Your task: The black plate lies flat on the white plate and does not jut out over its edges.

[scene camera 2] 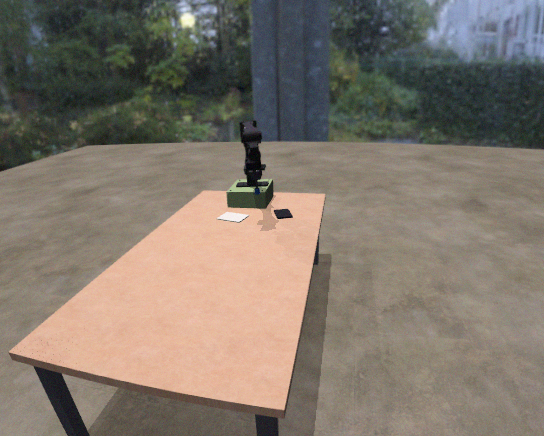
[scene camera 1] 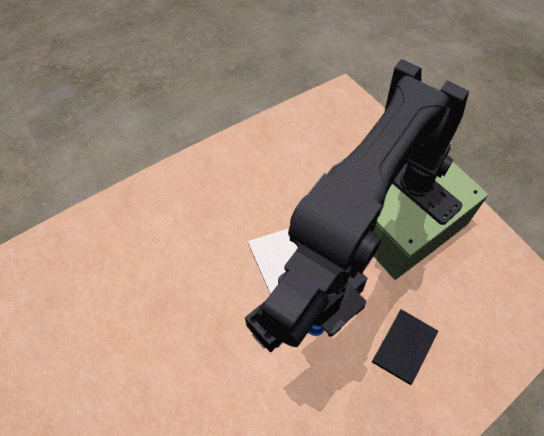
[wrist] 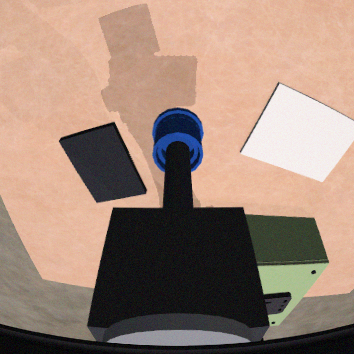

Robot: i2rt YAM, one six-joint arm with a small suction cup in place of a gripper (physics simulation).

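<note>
The black plate lies flat on the table, apart from the white plate. The white plate also lies flat on the table; in scene camera 1 the arm hides much of it. My gripper, a blue suction cup, is open and hangs above the table with nothing on it. In the wrist view it shows between the two plates, nearer the black one.
The arm stands on a green box behind the plates. The arm's shadow falls on the table between the plates. The table's edge lies beyond the black plate.
</note>
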